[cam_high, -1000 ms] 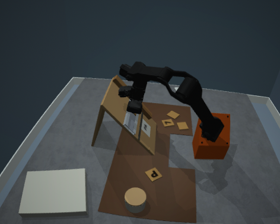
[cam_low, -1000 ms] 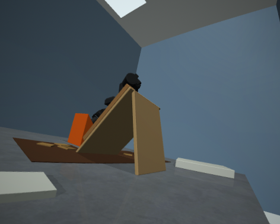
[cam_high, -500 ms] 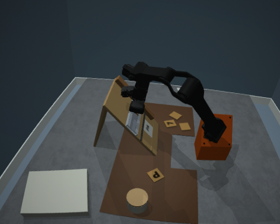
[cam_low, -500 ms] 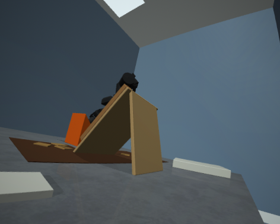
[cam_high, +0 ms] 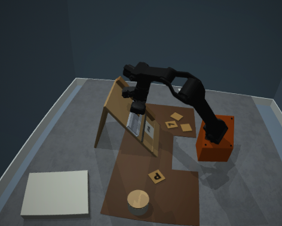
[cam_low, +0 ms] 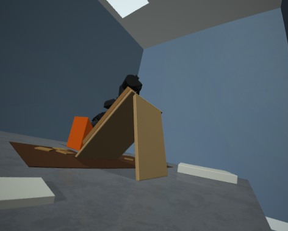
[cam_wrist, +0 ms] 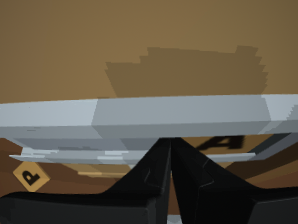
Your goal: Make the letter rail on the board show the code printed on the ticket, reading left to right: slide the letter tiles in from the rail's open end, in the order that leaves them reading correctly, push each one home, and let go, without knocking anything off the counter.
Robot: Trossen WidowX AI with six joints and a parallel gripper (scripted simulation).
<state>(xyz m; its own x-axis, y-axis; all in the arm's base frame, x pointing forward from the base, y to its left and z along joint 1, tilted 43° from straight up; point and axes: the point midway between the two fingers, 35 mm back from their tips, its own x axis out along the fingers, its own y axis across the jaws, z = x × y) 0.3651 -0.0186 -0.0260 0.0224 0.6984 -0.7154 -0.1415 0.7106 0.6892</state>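
The tile marked p lies 150 mm behind my gripper tip, 220 mm to the left of it and 150 mm below it. The rest, counted from my gripper tip: brown mat (170 mm behind, 50 mm to the left, 150 mm below); white slab (220 mm ahead, 450 mm to the left, 140 mm below); white ticket (60 mm behind, 10 mm to the right, 90 mm below).
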